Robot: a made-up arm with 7 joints.
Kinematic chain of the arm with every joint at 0, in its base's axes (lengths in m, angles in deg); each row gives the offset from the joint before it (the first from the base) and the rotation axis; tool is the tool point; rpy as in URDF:
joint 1: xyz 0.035 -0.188 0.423 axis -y
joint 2: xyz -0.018 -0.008 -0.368 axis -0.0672 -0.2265 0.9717
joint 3: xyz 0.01 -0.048 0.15 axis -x
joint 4: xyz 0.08 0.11 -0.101 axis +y
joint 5: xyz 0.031 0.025 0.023 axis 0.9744 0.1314 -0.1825
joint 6: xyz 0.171 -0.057 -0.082 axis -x
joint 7: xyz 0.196 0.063 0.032 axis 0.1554 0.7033 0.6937
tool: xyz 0 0.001 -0.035 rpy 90 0 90
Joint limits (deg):
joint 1: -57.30..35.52
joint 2: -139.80..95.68
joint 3: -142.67..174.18
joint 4: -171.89..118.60
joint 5: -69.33..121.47
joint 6: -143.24..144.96
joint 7: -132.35..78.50
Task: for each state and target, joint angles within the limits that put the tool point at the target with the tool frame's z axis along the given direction. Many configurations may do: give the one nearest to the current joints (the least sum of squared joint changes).
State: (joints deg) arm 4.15 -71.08 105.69 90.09 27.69 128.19 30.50
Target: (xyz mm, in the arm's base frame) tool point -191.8 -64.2 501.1 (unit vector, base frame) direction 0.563 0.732 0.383
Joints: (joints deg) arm 14.56 -102.78 157.42 118.60 42.35 118.99 62.99
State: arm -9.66 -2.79 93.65 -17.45 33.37 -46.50 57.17
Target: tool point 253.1 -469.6 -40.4 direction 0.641 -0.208 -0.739
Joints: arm -35.47 -1.70 118.36 4.63 20.44 -37.07 20.38
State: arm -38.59 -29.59 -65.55 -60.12 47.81 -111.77 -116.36
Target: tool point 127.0 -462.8 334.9 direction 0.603 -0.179 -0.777
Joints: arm -57.30 -13.48 -46.15 -94.40 40.57 -112.02 -85.42
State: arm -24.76 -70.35 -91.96 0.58 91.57 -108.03 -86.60
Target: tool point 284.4 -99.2 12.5 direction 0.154 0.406 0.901
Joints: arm -55.75 -41.73 -100.83 40.96 86.06 -100.21 -123.17
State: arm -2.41 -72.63 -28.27 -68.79 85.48 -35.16 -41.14
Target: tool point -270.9 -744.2 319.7 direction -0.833 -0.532 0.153
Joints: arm -57.30 -112.80 -33.26 -27.45 85.00 -11.98 -33.65
